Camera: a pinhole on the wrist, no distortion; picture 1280 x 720 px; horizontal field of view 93.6 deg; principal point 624.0 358.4 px. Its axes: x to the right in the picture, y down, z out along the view. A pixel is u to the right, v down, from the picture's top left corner.
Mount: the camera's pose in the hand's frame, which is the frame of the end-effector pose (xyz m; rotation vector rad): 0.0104 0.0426 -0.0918 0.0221 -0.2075 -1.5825
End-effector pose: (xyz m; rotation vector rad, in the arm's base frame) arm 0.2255 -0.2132 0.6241 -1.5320 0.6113 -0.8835
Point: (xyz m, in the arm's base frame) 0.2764 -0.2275 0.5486
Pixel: 505.7 519.8
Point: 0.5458 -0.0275 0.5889
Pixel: 699.9 472.6
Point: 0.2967 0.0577 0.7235
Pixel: 1046.2 123.7
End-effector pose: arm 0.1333 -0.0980 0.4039 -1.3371 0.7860 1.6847
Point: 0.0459 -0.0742 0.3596
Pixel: 582.6 651.7
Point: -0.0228 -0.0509 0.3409
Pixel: 444.0 693.0
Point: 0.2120 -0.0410 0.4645
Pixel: outside the picture
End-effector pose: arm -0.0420 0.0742 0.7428 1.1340 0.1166 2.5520
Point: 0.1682 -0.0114 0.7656
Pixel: 731.5 116.9
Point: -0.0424 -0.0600 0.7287
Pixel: 247.9 64.3
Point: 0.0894 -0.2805 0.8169
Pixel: 174.7 119.6
